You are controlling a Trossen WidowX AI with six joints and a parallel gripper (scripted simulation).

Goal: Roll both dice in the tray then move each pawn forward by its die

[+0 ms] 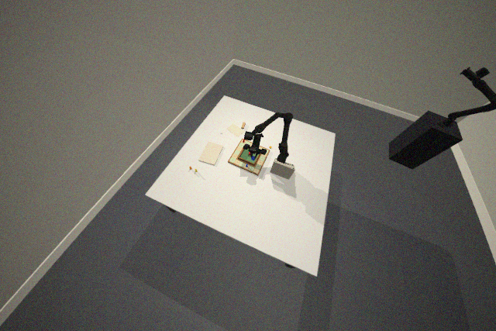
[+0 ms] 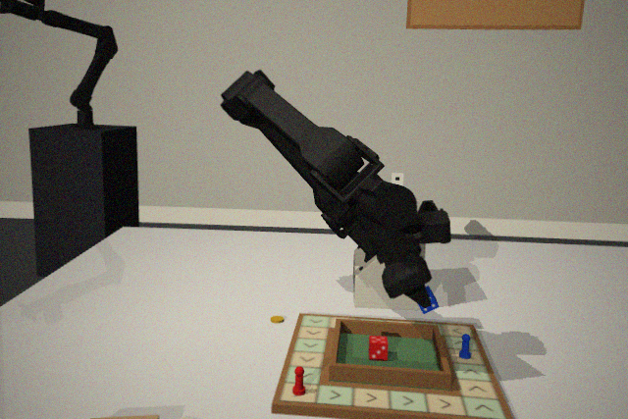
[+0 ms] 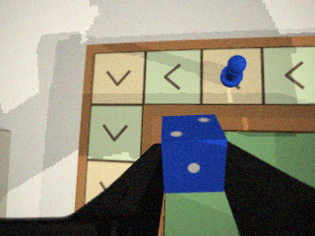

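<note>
Right now my gripper tip is 17 cm short of the red pawn, 16 cm to the left of it and 5 cm above it. Also, from my gripper tip: blue pawn 2 cm ahead, 6 cm to the left, 5 cm below; then yellow token 7 cm behind, 24 cm to the right, 8 cm below; then green tray 5 cm ahead, 5 cm to the right, 7 cm below.
</note>
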